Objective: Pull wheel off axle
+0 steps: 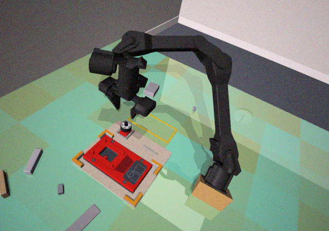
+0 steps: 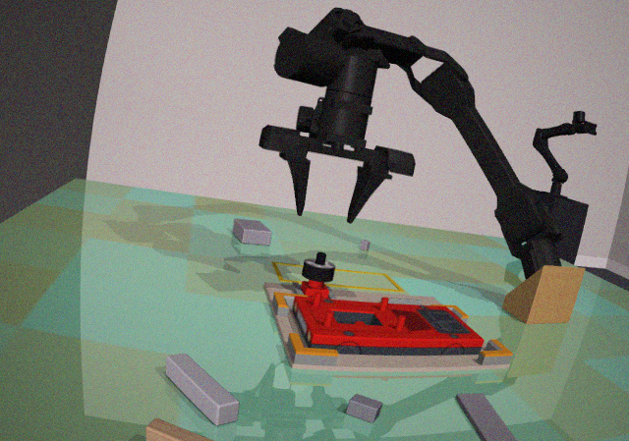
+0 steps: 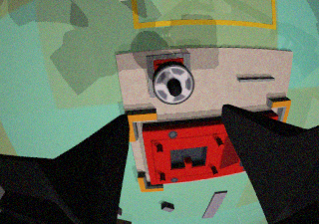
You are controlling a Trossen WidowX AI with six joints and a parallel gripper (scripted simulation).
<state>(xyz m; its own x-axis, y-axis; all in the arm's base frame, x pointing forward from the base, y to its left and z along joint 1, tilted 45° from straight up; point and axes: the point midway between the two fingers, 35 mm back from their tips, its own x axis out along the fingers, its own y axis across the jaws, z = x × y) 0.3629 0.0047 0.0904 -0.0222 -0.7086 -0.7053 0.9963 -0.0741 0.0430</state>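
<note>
The wheel is 10 mm behind my gripper tip and 70 mm below it. From my gripper tip the other things lie so: tiny cube: 190 mm behind, 280 mm to the right, 100 mm below; then brown block: 170 mm ahead, 340 mm to the left, 90 mm below; then dark axle: 10 mm behind, 70 mm below.
</note>
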